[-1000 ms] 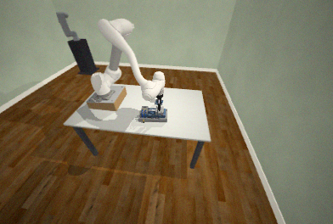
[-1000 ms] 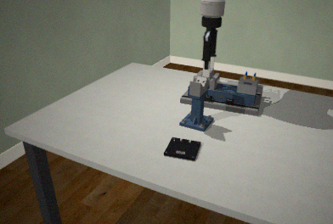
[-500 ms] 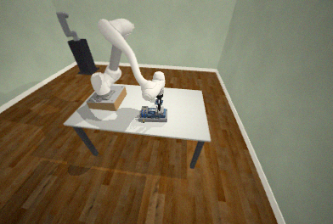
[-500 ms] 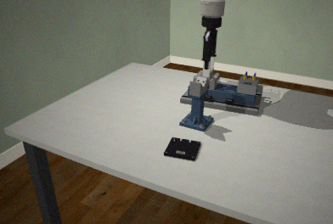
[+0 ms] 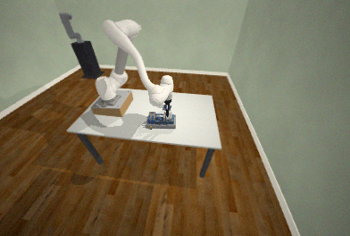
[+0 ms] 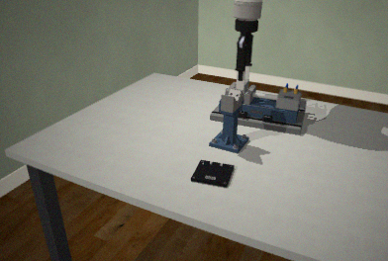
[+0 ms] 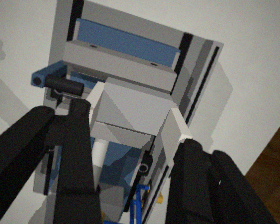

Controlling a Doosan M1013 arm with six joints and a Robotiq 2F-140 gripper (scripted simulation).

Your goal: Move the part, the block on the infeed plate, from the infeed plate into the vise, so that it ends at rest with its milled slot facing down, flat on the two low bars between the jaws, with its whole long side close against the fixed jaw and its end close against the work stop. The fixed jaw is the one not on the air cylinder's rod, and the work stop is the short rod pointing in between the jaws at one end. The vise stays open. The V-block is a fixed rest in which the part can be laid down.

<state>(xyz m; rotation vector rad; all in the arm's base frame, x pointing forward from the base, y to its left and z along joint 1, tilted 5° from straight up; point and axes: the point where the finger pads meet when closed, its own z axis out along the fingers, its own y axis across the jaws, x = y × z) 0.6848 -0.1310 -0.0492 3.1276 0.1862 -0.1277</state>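
My gripper is now 30 mm above the part. Round my hand: cylinder rod: 90 mm behind, 50 mm below, 10 mm to the left; fixed jaw: 50 mm below, 30 mm ahead, 20 mm to the left; work stop: 70 mm to the left, 30 mm below, 10 mm behind.
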